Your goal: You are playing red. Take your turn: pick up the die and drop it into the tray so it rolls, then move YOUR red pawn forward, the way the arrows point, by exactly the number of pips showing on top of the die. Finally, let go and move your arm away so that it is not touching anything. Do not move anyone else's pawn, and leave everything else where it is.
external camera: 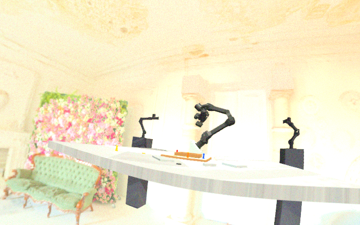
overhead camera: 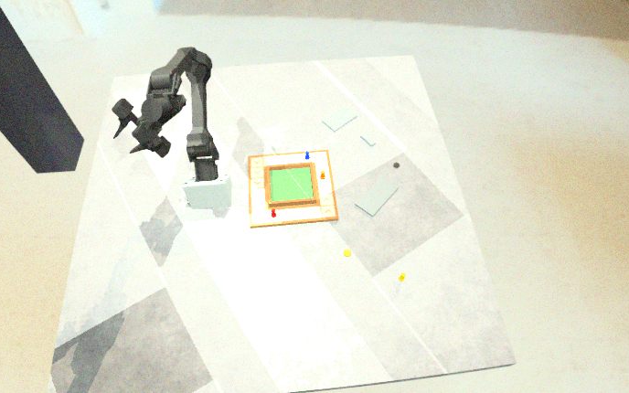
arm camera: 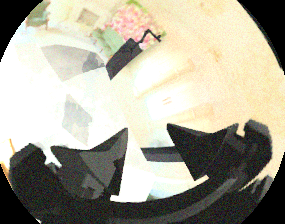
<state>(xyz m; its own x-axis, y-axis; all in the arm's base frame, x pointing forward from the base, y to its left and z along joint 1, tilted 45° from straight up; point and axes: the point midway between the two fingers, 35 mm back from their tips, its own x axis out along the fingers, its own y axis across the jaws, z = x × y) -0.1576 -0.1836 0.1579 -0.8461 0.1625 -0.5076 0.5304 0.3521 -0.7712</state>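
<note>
My gripper tip is 42 cm short of the white die, 30 cm above it and 20 cm to the right of it. From my gripper tip the other things lie so: red pawn (40 cm ahead, 28 cm below, 8 cm to the right); green tray (46 cm ahead, 30 cm below, 3 cm to the left); blue pawn (52 cm ahead, 28 cm below, 15 cm to the left).
</note>
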